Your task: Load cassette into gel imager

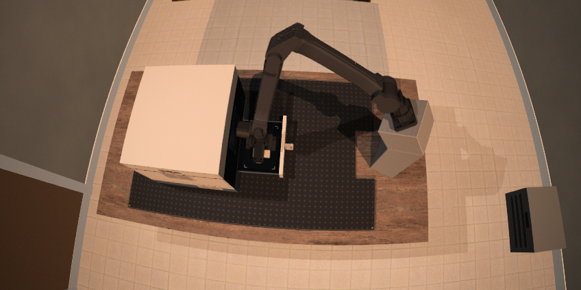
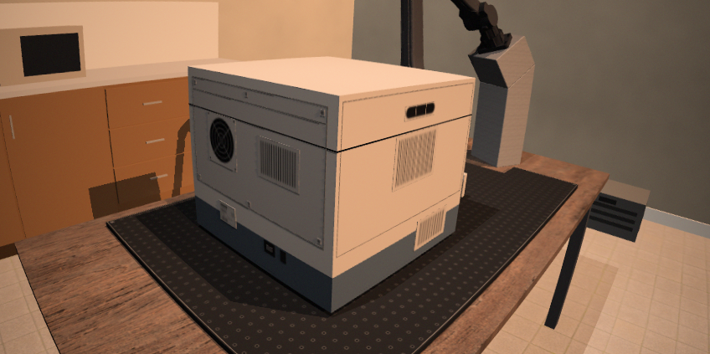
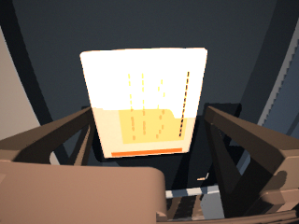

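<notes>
Now: hand 10 mm to the left of the finished cassette and 10 mm above it.
</notes>
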